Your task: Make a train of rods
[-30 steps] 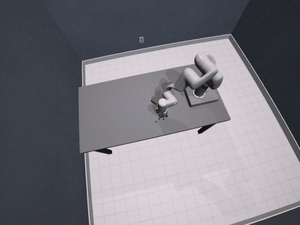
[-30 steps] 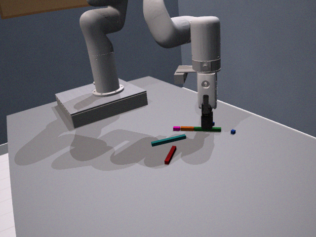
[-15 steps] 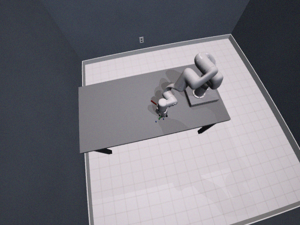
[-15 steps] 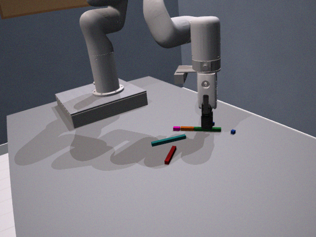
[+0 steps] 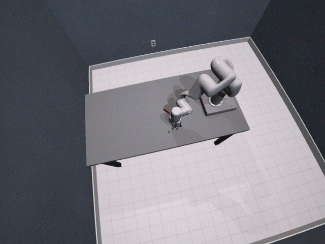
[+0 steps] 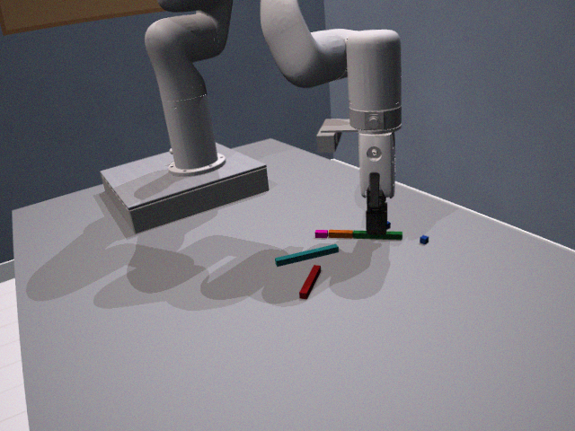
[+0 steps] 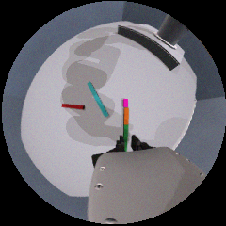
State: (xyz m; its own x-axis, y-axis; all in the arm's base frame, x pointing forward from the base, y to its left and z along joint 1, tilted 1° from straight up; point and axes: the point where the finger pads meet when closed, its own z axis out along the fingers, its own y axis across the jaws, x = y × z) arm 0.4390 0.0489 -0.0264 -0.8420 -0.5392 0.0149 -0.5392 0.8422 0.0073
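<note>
Now: the green rod 30 mm below my hand. Also, from my hand: turquoise rod 120 mm to the right, 50 mm behind, 30 mm below; then orange rod 50 mm behind, 30 mm to the right, 30 mm below; then magenta rod 80 mm behind, 50 mm to the right, 30 mm below.
</note>
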